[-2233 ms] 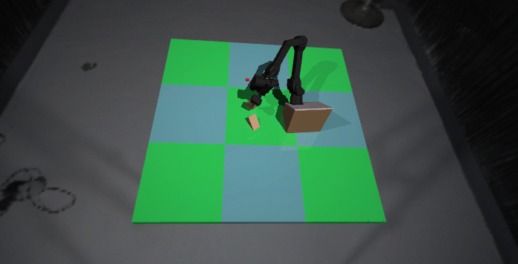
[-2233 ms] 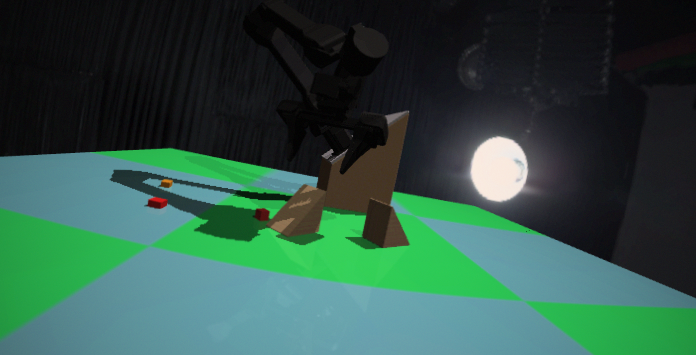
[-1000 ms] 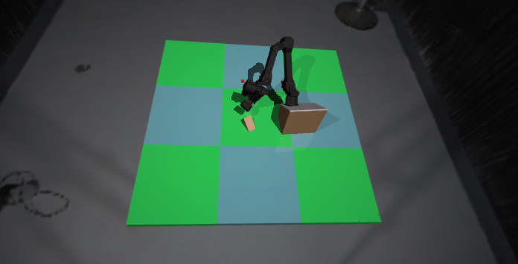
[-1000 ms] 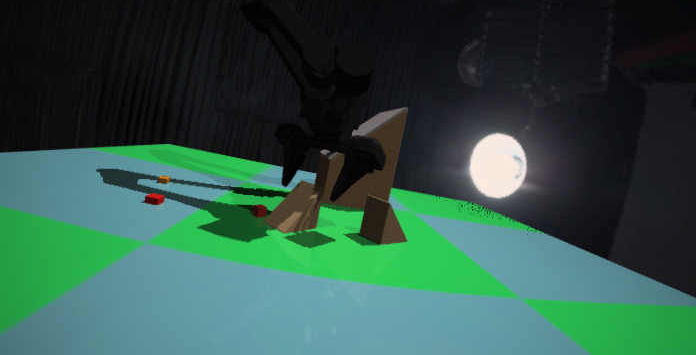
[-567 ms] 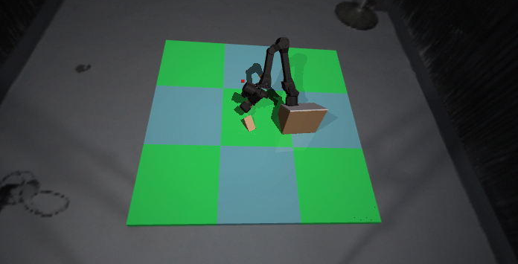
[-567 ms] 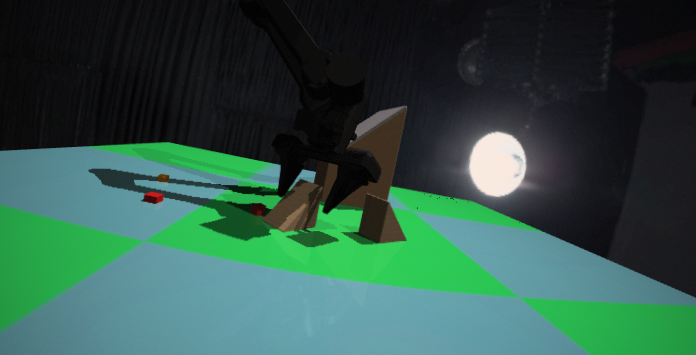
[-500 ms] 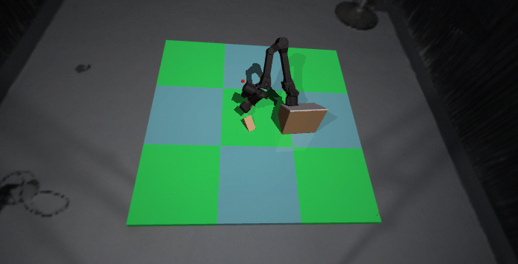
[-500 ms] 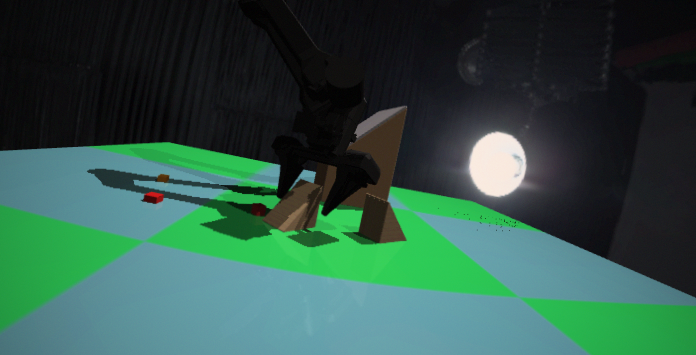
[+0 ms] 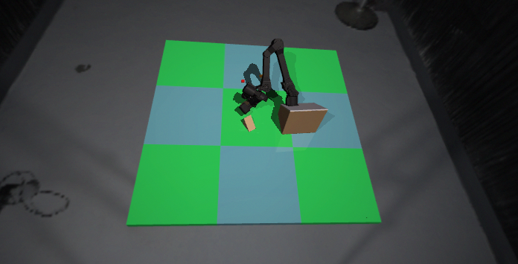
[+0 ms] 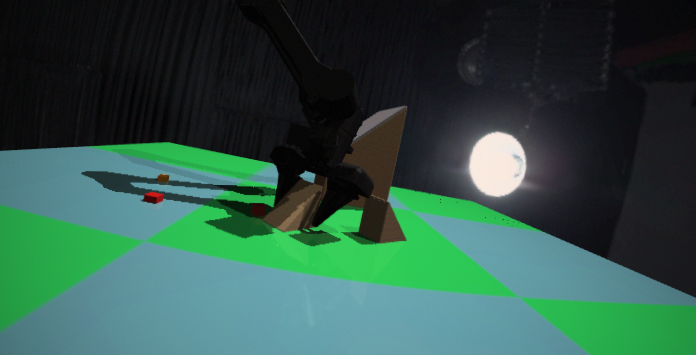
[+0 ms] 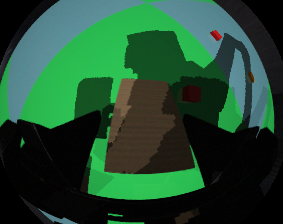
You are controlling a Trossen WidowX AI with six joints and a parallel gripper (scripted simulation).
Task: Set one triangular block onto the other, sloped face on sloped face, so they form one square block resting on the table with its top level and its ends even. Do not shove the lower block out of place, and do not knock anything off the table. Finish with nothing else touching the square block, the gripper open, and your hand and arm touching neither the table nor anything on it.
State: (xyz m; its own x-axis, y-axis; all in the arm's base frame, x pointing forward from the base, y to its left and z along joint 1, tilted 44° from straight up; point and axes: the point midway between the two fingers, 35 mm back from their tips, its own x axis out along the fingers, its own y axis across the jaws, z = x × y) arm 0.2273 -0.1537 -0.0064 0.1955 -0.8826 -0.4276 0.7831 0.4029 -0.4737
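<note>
My gripper tip is 30 mm past the red cube and 50 mm to the left of it.
</note>
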